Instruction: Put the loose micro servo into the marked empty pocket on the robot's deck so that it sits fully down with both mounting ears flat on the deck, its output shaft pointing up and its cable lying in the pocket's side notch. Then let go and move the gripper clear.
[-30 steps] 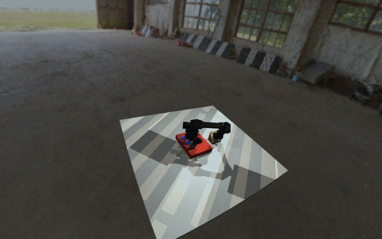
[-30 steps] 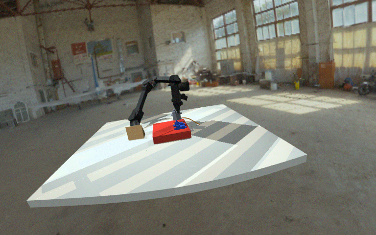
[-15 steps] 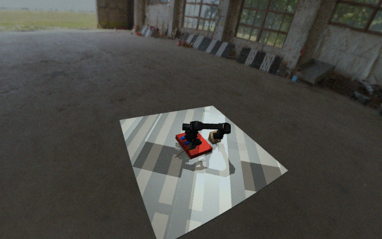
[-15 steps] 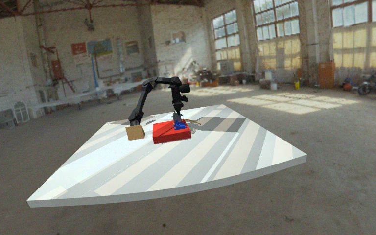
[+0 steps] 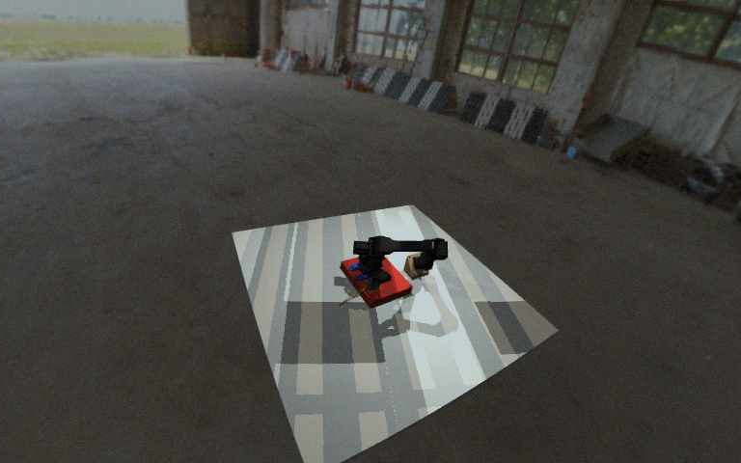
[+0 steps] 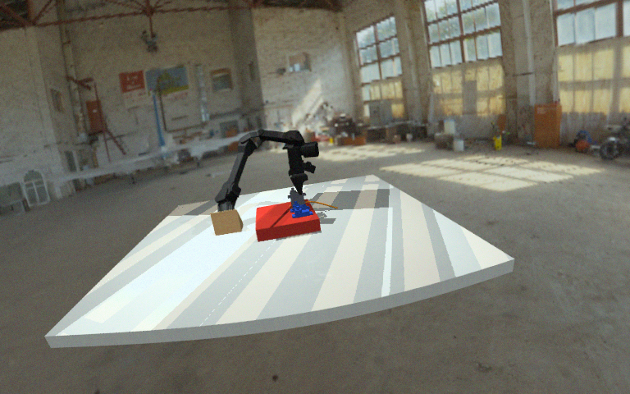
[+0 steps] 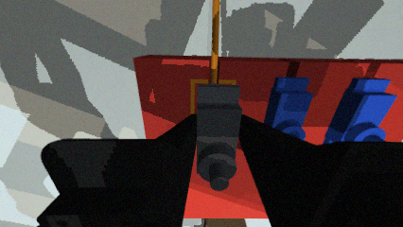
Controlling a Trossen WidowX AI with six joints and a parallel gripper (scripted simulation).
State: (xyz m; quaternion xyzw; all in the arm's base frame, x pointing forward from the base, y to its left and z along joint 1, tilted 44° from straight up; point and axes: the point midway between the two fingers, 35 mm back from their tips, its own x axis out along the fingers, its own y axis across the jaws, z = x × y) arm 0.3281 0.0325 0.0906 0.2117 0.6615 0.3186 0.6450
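Right now the red deck is 11 cm behind my gripper tip, 9 cm to the right of it and 7 cm below it.
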